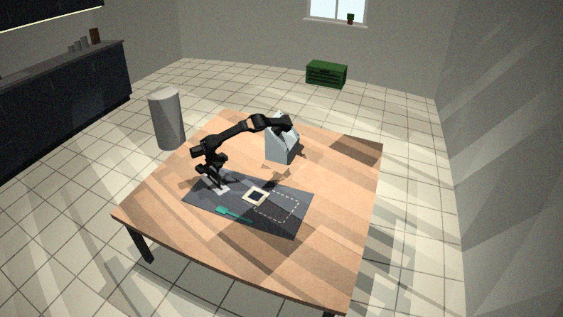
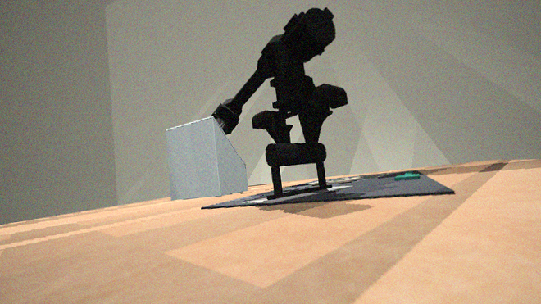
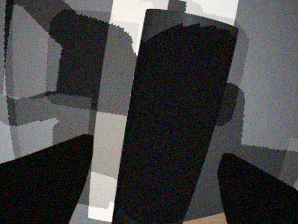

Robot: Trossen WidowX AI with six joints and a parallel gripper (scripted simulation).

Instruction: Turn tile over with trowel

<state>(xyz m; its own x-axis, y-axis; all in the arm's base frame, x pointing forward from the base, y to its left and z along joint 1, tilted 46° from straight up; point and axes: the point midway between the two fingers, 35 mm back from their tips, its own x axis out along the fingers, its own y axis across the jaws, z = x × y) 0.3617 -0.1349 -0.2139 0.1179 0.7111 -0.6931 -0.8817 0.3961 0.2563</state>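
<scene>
Now: the dark mat 50 mm ahead of my gripper tip, 210 mm to the left of it and 80 mm below it. The rest, counted from my gripper tip: tile: 20 mm ahead, 250 mm to the left, 60 mm below; teal trowel: 180 mm ahead, 180 mm to the left, 60 mm below.
</scene>
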